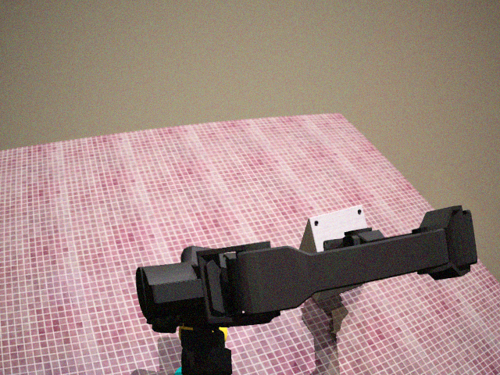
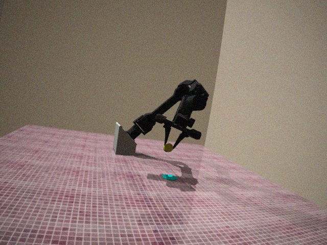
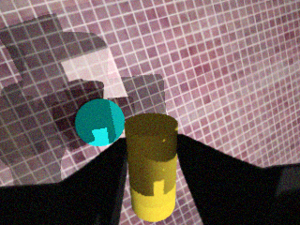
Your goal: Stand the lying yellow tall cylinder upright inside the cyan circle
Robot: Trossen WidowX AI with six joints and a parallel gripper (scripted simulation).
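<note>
My gripper tip is now 3 cm to the right of the cyan circle and 12 cm above it. The rest, counted from my gripper tip: yellow cylinder: 2 cm behind, 1 cm below.
</note>
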